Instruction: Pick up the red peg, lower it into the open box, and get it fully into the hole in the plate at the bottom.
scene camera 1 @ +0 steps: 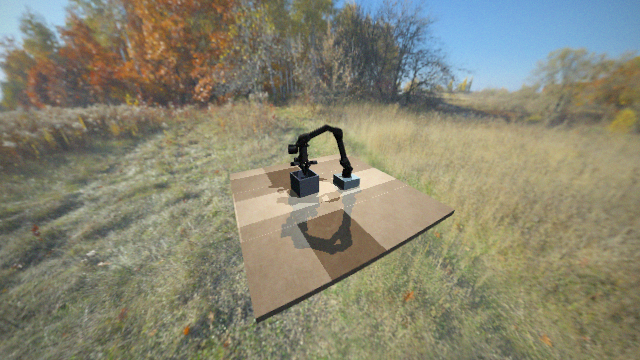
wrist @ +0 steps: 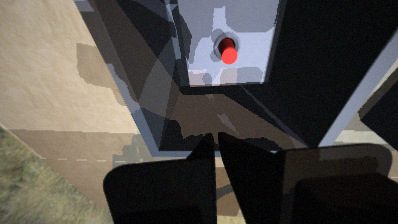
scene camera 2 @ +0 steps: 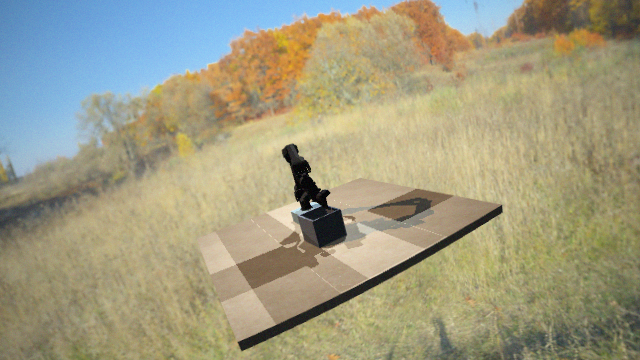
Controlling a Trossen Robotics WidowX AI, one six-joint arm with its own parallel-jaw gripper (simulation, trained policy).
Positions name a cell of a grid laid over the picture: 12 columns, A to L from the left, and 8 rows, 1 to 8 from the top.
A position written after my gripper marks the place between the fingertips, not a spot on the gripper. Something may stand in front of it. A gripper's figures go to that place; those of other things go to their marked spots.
Labels:
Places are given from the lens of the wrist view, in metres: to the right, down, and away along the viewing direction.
my gripper (wrist: G5): 0.01, 0.02, 0.11
dark box (wrist: J3): 0.10, -0.03, 0.12

